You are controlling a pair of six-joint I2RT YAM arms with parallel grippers.
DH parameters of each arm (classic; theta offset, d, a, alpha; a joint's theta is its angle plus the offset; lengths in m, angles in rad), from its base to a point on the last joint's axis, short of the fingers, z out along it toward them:
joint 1: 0 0.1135 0.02 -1.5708
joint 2: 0 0 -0.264 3.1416
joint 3: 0.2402 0 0.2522 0
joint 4: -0.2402 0 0.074 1.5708
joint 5: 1.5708 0 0 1.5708
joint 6: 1.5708 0.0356 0 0
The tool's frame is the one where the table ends.
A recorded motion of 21 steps. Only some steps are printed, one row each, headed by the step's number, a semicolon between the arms.
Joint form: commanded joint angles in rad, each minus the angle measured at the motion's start. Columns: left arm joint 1, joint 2, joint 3, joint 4, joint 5, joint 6; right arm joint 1, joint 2, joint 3, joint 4, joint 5, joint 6.
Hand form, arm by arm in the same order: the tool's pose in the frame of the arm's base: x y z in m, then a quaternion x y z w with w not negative. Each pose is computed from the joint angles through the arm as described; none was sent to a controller.
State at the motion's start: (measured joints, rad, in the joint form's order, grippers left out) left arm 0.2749 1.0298 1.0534 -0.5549 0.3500 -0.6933; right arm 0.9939 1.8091 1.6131 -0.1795 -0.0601 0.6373
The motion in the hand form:
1: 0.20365 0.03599 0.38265 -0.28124 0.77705 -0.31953 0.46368; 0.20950 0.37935 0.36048 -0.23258 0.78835 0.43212 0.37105
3: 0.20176 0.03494 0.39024 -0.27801 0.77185 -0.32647 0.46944; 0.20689 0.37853 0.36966 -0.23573 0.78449 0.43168 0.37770
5: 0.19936 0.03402 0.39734 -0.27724 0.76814 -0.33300 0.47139; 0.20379 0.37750 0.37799 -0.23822 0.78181 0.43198 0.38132
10: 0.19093 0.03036 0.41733 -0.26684 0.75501 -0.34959 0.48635; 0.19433 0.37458 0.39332 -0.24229 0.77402 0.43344 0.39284
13: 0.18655 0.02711 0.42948 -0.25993 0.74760 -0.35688 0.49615; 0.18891 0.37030 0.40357 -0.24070 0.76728 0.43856 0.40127
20: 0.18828 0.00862 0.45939 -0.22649 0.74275 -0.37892 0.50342; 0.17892 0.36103 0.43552 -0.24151 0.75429 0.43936 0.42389
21: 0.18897 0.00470 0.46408 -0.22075 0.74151 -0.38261 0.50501; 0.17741 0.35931 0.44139 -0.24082 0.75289 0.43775 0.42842
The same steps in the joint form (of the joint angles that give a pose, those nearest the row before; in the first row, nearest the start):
1: -0.0218 -0.0407 0.0688 -0.0012 0.1209 -0.0559; 0.0655 -0.0078 0.0614 -0.0539 -0.0230 -0.0941
3: -0.0232 -0.0433 0.0908 -0.0034 0.1291 -0.0673; 0.0705 -0.0131 0.0874 -0.0751 -0.0146 -0.1044
5: -0.0233 -0.0449 0.1151 -0.0162 0.1377 -0.0792; 0.0762 -0.0188 0.1112 -0.0980 -0.0090 -0.1101
10: -0.0277 -0.0581 0.1730 -0.0288 0.1570 -0.1054; 0.0944 -0.0399 0.1383 -0.1241 0.0130 -0.1218
13: -0.0389 -0.0618 0.2109 -0.0349 0.1562 -0.1194; 0.1021 -0.0609 0.1448 -0.1281 0.0240 -0.1226
20: -0.1436 -0.0192 0.3376 -0.0586 0.1194 -0.1409; 0.1166 -0.0823 0.2347 -0.1989 0.0575 -0.1445
21: -0.1668 -0.0109 0.3576 -0.0587 0.1072 -0.1453; 0.1189 -0.0834 0.2561 -0.2164 0.0669 -0.1490

